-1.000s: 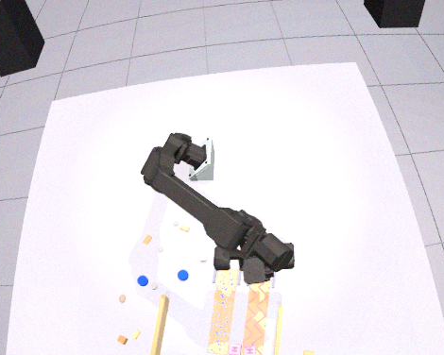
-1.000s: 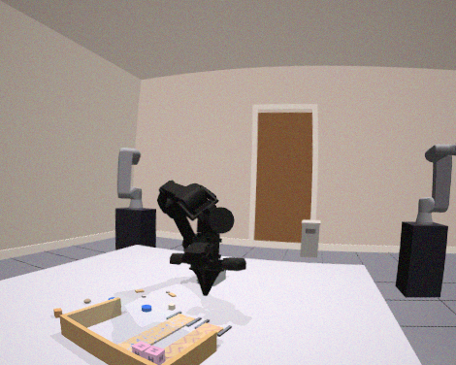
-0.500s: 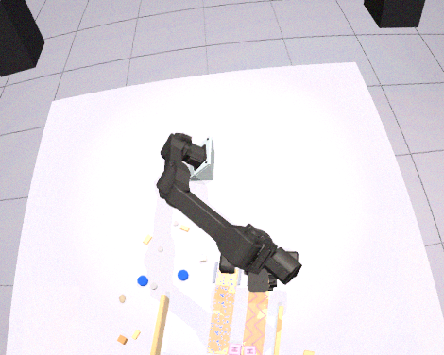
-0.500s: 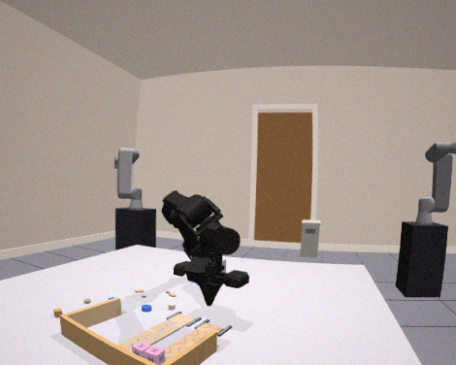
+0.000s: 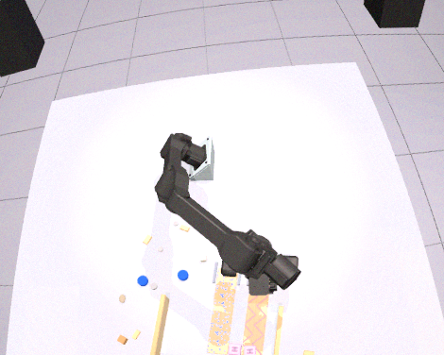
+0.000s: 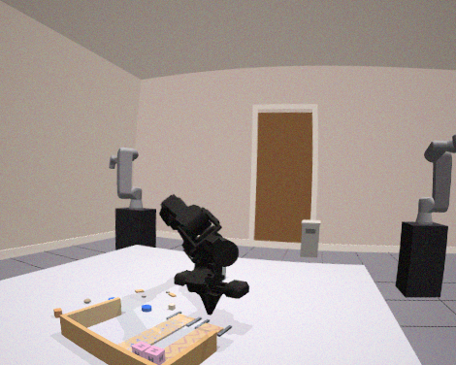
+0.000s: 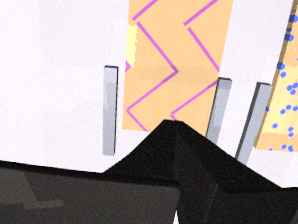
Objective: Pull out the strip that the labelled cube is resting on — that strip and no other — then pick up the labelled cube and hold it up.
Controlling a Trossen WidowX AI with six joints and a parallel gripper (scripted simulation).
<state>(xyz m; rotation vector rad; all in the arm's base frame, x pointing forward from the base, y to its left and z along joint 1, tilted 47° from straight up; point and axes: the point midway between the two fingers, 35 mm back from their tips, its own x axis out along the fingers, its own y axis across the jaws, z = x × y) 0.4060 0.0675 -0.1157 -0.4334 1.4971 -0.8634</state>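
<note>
The zigzag strip is 90 mm ahead of my gripper tip, 50 mm below it and 20 mm to the right of it.
</note>
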